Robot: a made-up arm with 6 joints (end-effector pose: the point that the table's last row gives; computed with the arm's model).
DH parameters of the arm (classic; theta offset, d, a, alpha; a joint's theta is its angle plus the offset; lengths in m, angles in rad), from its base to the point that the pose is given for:
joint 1: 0 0.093 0 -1.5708
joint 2: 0.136 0 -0.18 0
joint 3: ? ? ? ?
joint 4: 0 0.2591 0 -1.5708
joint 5: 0 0 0.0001 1.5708
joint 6: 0 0.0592 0 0
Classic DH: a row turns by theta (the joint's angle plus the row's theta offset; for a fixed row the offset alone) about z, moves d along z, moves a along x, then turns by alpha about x.
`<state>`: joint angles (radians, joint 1 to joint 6).
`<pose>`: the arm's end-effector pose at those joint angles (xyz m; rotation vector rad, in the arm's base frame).
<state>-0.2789 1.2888 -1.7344 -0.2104 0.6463 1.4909</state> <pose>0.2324 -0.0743 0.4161 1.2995 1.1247 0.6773</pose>
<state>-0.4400 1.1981 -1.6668 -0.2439 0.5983 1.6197</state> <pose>0.1997 -0.1029 0.4222 1.3732 0.8919 0.6466</pose>
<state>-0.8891 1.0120 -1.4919 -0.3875 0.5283 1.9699</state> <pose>0.1112 -0.1550 0.4195 1.4845 0.3131 0.4526</pose>
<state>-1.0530 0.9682 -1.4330 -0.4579 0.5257 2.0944</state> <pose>0.0803 -0.1675 0.4130 1.5055 0.1183 0.3459</pose>
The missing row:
joint 3: 1.3476 0 -0.0227 1.5708
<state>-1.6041 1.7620 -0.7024 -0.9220 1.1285 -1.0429</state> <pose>-0.0496 -0.2085 0.0231 0.0978 -2.3195 -0.3686</pose>
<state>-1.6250 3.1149 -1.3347 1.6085 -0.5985 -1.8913</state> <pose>-0.0420 -0.1606 -0.2350 -1.5513 -2.0313 0.3042</pose>
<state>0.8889 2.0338 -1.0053 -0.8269 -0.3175 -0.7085</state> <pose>0.1884 0.2535 0.0074 -2.1561 0.7119 -0.0615</pose>
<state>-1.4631 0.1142 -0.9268 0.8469 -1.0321 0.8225</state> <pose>-0.0419 0.0342 0.3994 -0.0422 -0.7136 -0.0520</pose>
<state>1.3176 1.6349 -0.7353 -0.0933 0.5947 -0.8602</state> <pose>0.0631 0.2317 0.0386 -2.6793 1.2790 -0.0296</pose>
